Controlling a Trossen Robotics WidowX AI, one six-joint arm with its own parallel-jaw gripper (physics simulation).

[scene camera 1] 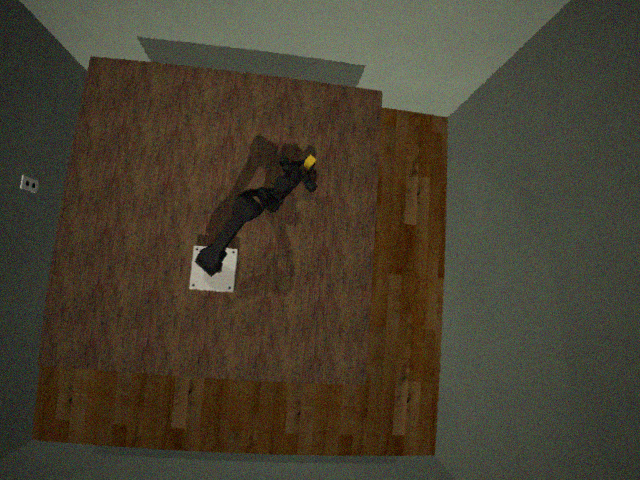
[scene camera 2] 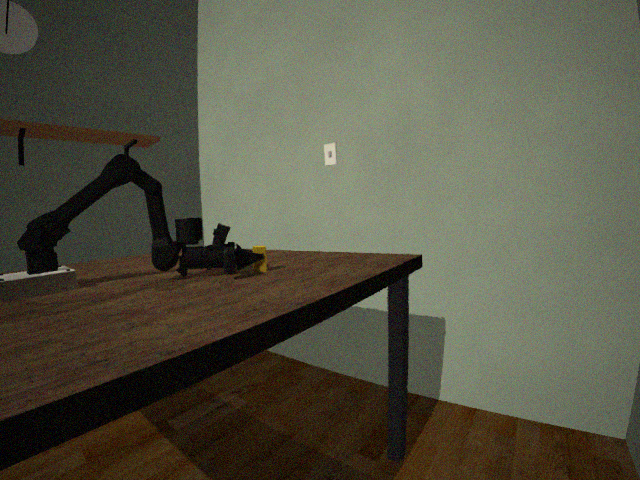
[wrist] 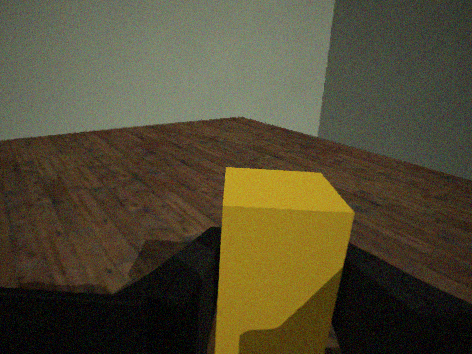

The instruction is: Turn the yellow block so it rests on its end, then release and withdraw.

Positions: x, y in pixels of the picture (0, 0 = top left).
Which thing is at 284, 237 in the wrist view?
A yellow block.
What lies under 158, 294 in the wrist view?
My gripper.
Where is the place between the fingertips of my gripper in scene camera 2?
263, 255
